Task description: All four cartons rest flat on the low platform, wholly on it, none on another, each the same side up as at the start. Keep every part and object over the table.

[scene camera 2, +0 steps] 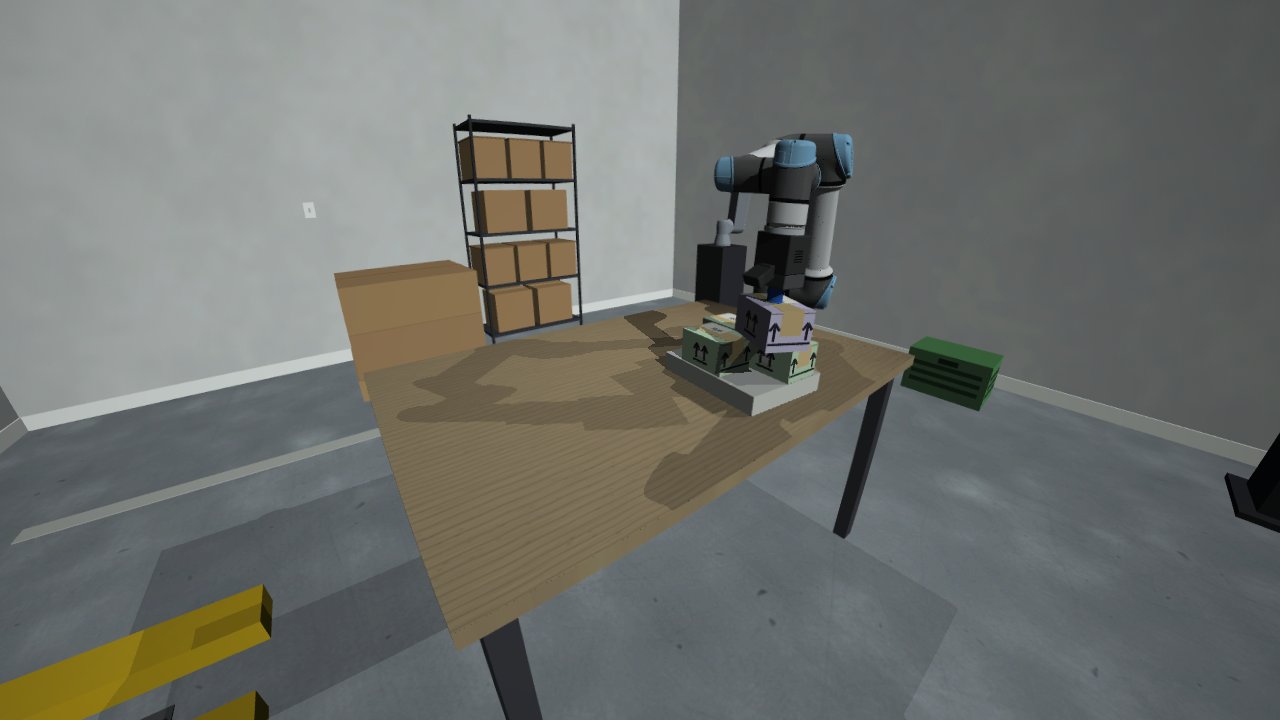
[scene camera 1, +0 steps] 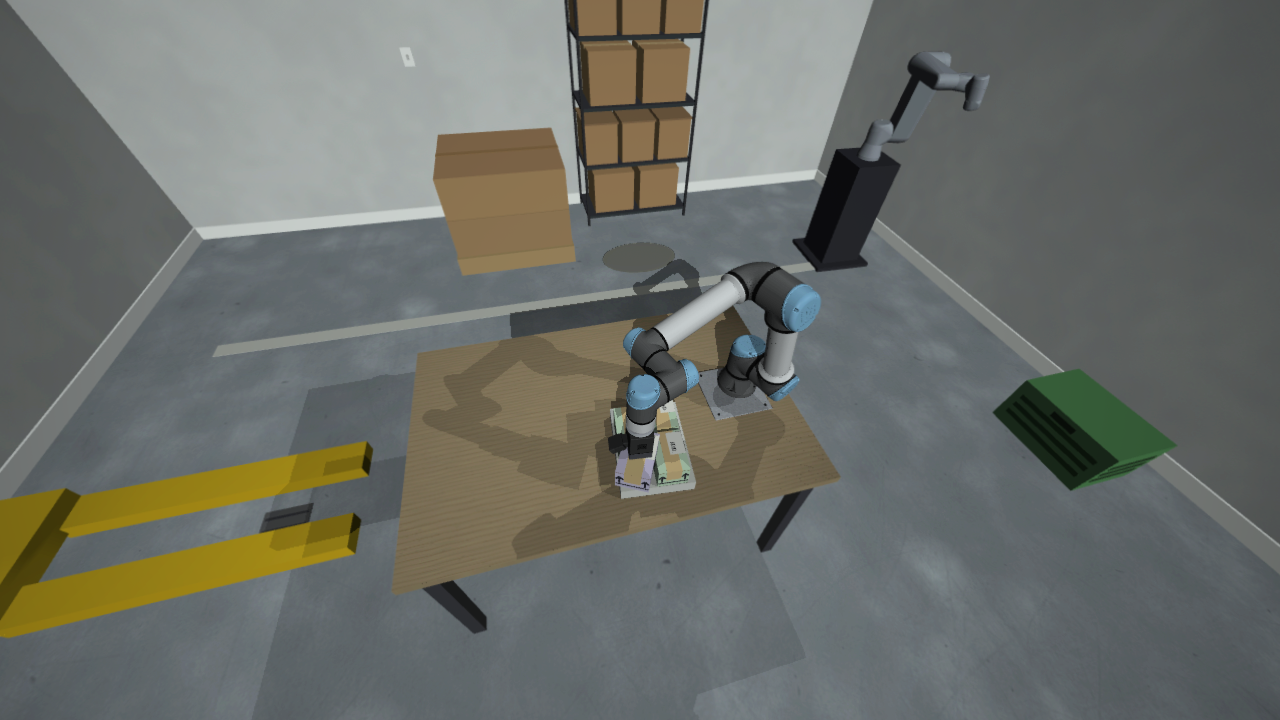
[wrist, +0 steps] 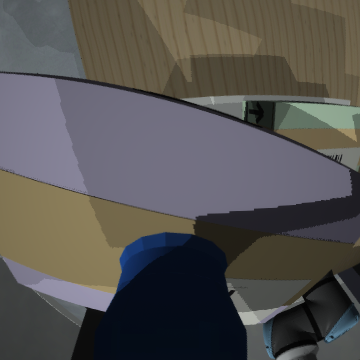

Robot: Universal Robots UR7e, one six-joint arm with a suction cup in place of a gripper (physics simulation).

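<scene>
My suction gripper (scene camera 1: 639, 452) (scene camera 2: 775, 295) (wrist: 172, 245) points down, its blue cup on the top of a purple carton (scene camera 1: 633, 473) (scene camera 2: 776, 324) (wrist: 200, 170). It holds this carton, arrows up, above the front left part of the low grey platform (scene camera 1: 658, 490) (scene camera 2: 747, 395) (wrist: 225, 107). Three green cartons rest on the platform: one at the front right (scene camera 1: 674, 465) (scene camera 2: 794, 366), one at the back left (scene camera 1: 619, 417) (scene camera 2: 707, 351) (wrist: 315, 115), and one at the back right (scene camera 1: 666, 419), mostly hidden in scene camera 2. The purple carton partly hides the front right carton there.
The wooden table (scene camera 1: 501, 447) (scene camera 2: 537, 465) bears the platform and the arm's base plate (scene camera 1: 741, 408). The platform stands close to the table's front edge. On the floor are a yellow forked frame (scene camera 1: 214, 483), a green crate (scene camera 1: 1083, 420) and a big brown box (scene camera 1: 510, 205).
</scene>
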